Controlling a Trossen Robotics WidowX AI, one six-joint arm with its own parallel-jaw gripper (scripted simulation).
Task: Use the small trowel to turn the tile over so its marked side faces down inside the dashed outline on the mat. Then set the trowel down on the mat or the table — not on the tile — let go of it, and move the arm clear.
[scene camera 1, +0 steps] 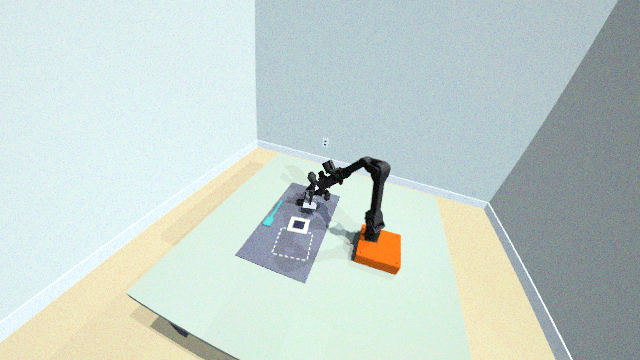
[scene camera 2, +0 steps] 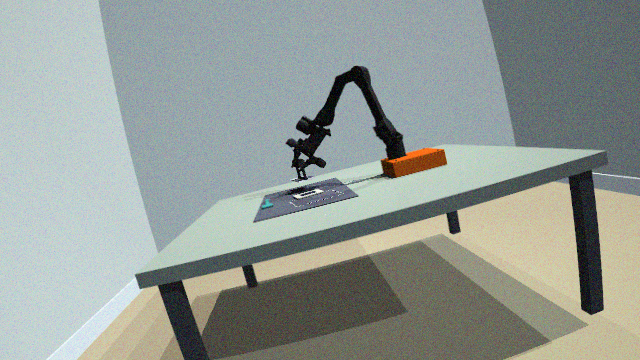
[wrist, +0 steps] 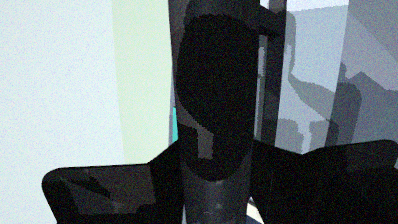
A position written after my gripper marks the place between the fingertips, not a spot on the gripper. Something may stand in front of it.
Note:
My gripper (wrist: 208, 141) holds a trowel (wrist: 272, 78).

